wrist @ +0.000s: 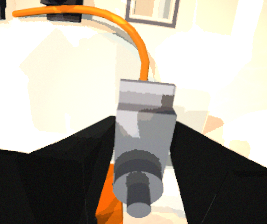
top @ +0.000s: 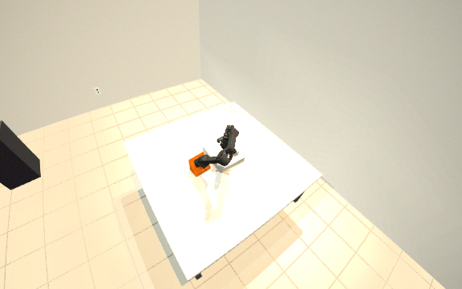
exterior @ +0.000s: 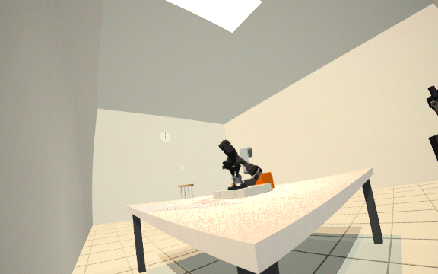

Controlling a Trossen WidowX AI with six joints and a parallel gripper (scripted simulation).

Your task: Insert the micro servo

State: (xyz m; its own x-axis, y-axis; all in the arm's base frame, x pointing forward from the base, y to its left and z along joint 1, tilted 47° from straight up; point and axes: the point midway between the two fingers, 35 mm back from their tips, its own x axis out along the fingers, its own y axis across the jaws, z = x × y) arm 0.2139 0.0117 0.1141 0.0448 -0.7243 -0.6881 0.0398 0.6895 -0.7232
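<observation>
Now: gripper tip 1 cm past the white robot deck, 7 cm to the right of it and 10 cm above it.
</observation>
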